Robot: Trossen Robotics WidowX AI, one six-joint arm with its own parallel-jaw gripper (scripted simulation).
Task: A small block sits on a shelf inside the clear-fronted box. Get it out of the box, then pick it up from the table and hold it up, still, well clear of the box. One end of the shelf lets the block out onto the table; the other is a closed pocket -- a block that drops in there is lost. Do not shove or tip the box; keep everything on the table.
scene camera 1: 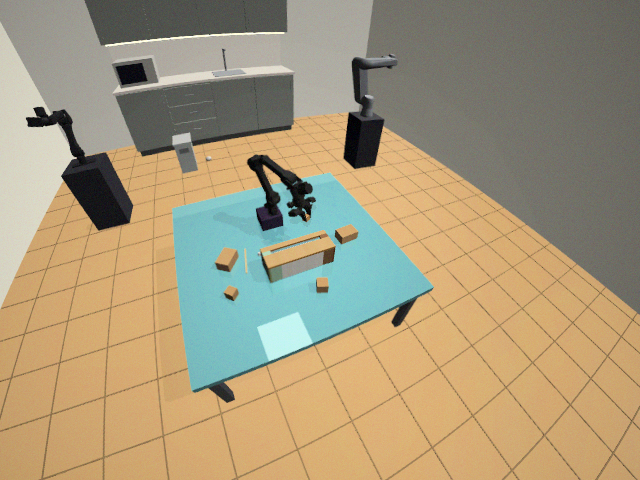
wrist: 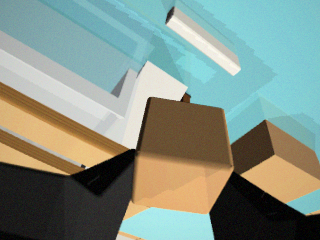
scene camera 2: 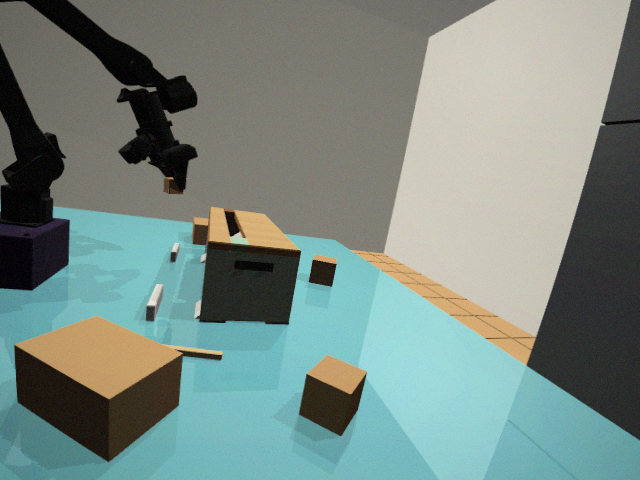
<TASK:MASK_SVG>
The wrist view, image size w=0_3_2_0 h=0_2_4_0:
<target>my gripper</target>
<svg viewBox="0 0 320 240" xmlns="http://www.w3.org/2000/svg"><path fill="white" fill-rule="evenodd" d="M209 211L214 240L320 240L320 213L315 215L302 214L233 171ZM136 149L130 149L71 175L0 162L0 240L116 240L122 220L132 198L131 188Z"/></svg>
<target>clear-fronted box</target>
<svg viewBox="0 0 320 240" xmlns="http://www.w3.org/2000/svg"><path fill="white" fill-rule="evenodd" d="M150 207L133 204L131 200L122 221ZM171 8L165 22L167 27L179 34L189 44L199 49L229 72L230 75L234 76L241 70L236 54L177 7ZM0 0L0 162L65 175L81 172L130 149L136 149L146 102L149 97L190 103L191 96L186 93L188 88L186 85L148 61L142 67L118 49L114 49L102 39L97 38L91 32L84 30L81 26L76 25L73 21L68 20L65 16L60 15L60 13L55 12L40 1Z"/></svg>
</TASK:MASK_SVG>
